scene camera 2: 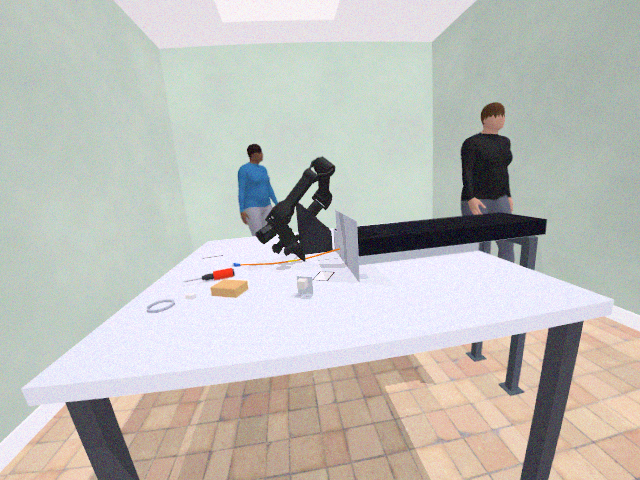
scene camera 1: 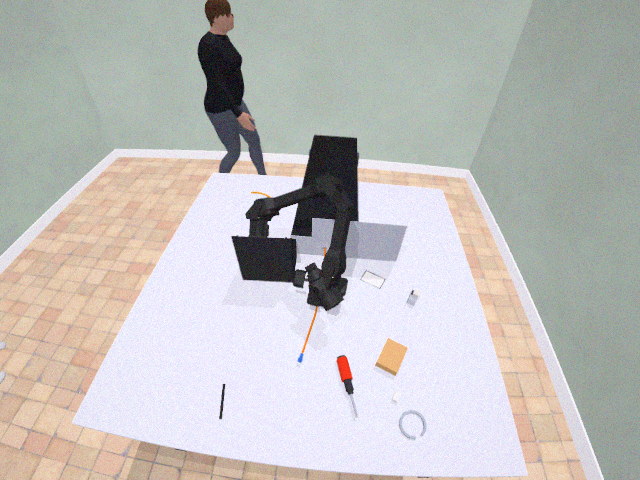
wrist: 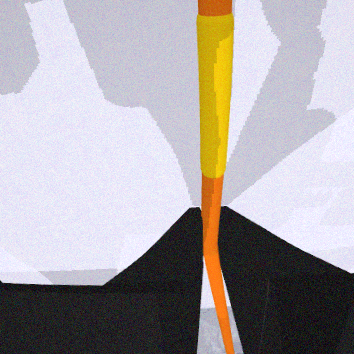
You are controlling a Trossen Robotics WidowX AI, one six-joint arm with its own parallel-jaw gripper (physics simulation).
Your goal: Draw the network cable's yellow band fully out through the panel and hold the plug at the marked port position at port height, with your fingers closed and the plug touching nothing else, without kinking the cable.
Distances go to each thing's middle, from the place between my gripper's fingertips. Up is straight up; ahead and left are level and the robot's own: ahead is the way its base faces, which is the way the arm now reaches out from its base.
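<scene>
The orange-tan block (scene camera 1: 392, 355) is 300 mm to the right of my hand, and it's also 200 mm ahead of it and 10 mm above it.
</scene>
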